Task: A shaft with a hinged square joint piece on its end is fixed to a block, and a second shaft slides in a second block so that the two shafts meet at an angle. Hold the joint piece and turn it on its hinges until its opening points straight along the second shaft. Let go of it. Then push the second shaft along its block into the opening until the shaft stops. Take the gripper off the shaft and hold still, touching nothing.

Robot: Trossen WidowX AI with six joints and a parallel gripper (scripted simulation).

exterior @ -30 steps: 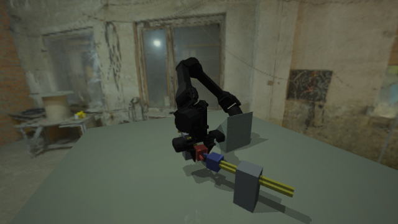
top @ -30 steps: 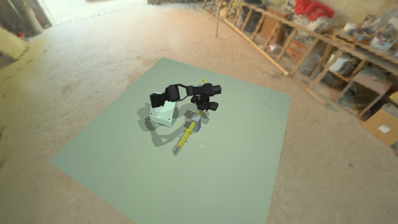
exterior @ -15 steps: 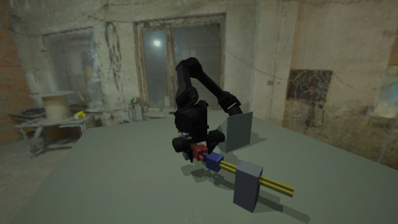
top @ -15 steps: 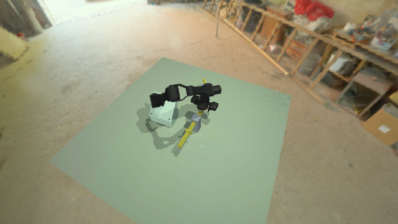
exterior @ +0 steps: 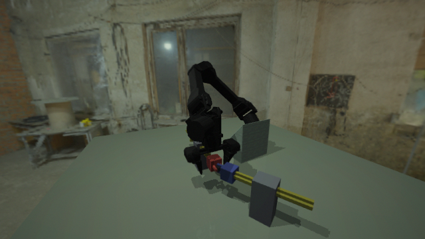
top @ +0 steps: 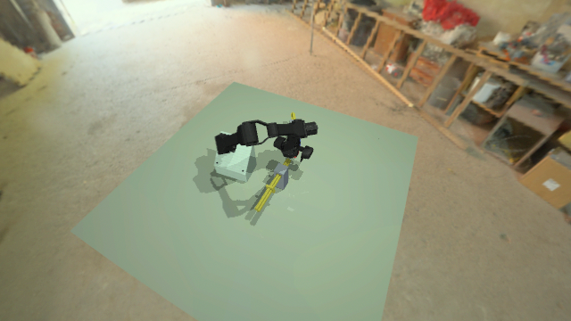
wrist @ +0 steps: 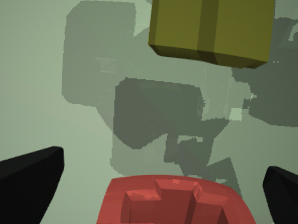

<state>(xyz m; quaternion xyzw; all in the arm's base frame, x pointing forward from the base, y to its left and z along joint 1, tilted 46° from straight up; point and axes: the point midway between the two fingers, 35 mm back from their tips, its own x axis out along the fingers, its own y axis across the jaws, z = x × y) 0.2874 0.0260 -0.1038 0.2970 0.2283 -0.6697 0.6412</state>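
Now: gripper tip 2 cm to the right of the red joint piece and 4 cm below it.
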